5 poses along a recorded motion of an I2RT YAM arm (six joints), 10 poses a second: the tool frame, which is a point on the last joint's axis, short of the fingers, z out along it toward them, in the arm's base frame.
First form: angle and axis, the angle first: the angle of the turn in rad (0 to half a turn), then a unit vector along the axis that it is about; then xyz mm.
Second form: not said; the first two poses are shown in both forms.
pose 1, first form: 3.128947 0.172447 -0.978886 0.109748 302.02 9.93 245.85
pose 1, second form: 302.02 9.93 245.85 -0.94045 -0.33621 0.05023 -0.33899 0.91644 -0.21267
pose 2, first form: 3.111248 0.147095 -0.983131 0.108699 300.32 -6.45 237.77
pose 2, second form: 300.32 -6.45 237.77 -0.95628 -0.28586 0.06180 -0.29246 0.93311 -0.20922
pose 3, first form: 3.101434 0.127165 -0.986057 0.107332 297.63 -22.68 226.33
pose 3, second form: 297.63 -22.68 226.33 -0.96686 -0.24637 0.06687 -0.25499 0.94464 -0.20648
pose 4, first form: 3.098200 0.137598 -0.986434 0.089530 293.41 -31.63 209.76
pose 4, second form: 293.41 -31.63 209.76 -0.96121 -0.26745 0.06742 -0.27522 0.94613 -0.17058
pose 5, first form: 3.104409 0.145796 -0.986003 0.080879 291.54 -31.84 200.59
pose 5, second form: 291.54 -31.84 200.59 -0.95681 -0.28440 0.06023 -0.29042 0.94442 -0.15402
